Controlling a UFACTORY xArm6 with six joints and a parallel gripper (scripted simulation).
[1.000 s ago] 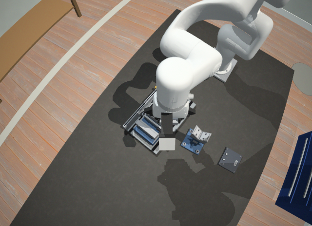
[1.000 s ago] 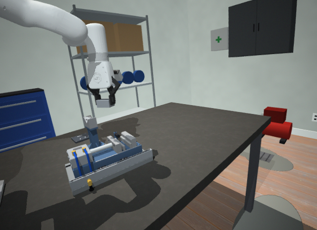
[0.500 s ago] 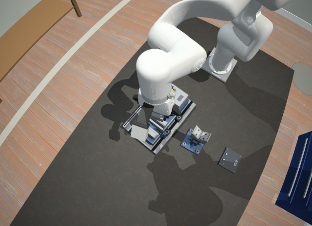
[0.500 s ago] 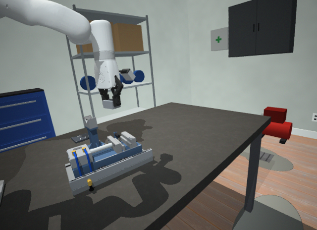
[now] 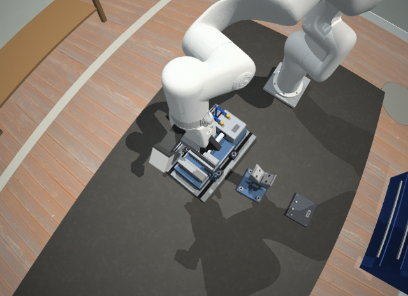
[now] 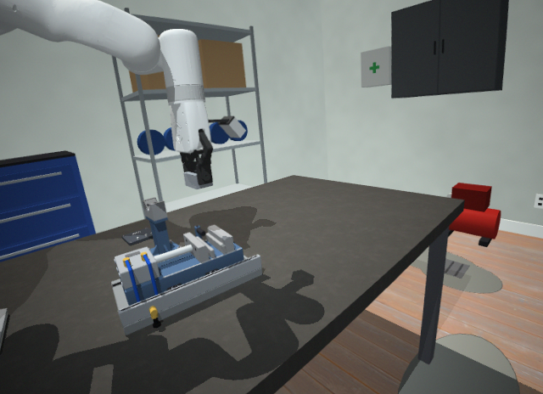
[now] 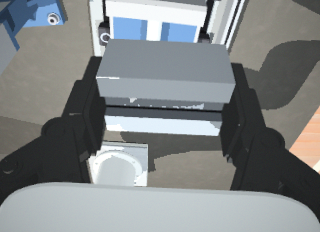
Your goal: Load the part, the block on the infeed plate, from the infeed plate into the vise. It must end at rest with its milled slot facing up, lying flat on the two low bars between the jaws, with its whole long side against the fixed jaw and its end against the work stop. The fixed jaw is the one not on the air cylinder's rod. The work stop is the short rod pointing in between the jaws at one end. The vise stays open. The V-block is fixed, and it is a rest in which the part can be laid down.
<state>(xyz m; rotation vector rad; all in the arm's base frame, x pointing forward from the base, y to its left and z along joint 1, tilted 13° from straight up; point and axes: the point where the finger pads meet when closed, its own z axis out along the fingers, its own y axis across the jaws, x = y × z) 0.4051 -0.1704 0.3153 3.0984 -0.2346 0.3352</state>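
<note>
The fixed jaw lies 170 mm below my hand and 40 mm ahead of it. Round my hand: moving jaw (170 mm below, 30 mm behind, 20 mm to the left); then part (right at my hand); then work stop (160 mm below, 50 mm to the left, 20 mm ahead).
</note>
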